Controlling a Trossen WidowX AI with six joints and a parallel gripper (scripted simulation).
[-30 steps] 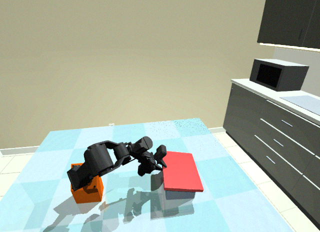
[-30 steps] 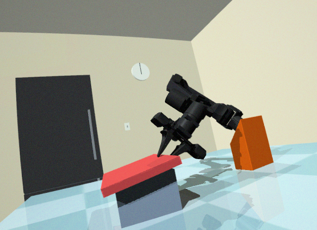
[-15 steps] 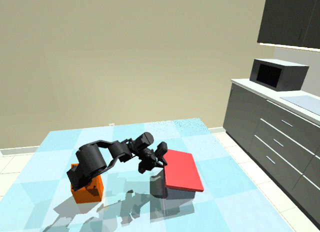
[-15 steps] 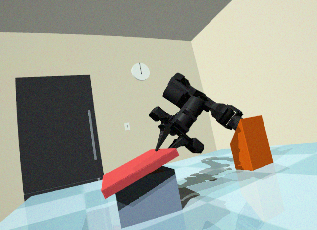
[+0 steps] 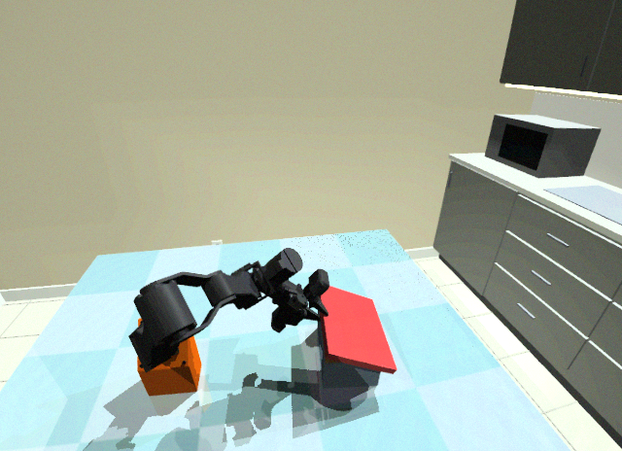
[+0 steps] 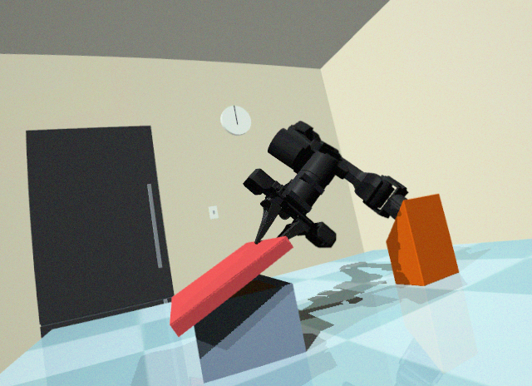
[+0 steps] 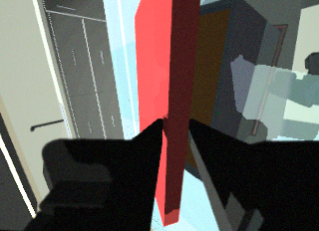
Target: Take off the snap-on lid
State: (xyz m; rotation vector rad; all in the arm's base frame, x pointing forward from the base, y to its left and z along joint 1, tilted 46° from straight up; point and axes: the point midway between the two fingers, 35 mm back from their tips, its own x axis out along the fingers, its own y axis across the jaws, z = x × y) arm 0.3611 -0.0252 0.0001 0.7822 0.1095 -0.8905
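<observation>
The red lid is 7 cm ahead of my gripper tip, 2 cm to the right of it and 3 cm below it. The rest, counted from my gripper tip: storage box (6 cm ahead, 1 cm to the right, 10 cm below).
</observation>
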